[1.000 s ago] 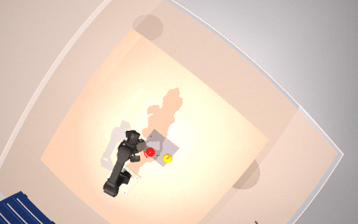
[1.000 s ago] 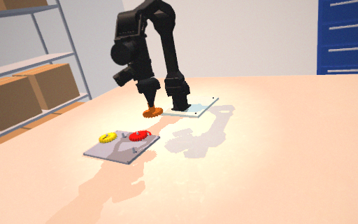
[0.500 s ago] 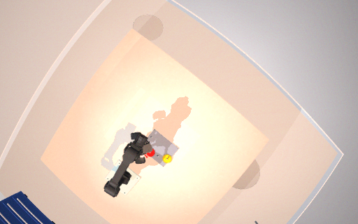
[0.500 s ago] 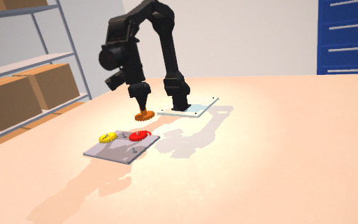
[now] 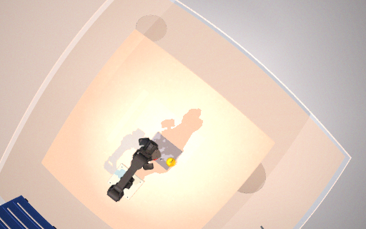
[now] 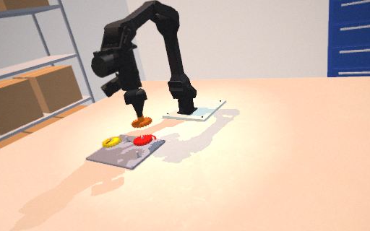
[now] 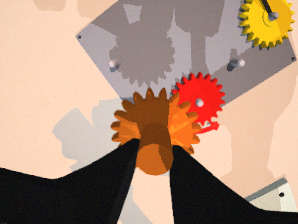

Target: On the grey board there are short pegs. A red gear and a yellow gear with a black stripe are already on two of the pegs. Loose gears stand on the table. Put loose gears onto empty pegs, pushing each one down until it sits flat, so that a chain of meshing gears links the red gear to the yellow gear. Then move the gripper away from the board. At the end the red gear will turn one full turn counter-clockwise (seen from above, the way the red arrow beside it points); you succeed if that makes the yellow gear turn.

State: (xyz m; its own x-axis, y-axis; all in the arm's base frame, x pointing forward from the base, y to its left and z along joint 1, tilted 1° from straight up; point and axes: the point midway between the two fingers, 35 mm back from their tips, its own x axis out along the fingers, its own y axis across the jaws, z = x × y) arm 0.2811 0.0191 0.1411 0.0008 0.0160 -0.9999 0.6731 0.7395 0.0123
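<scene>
Right now my gripper tip is 2 cm short of the yellow gear, 16 cm to the left of it and 10 cm above it. From my gripper tip the other things lie so: orange gear: 1 cm below; then red arrow: 6 cm behind, 3 cm to the right, 11 cm below; then red gear: 2 cm behind, 4 cm to the right, 10 cm below.
</scene>
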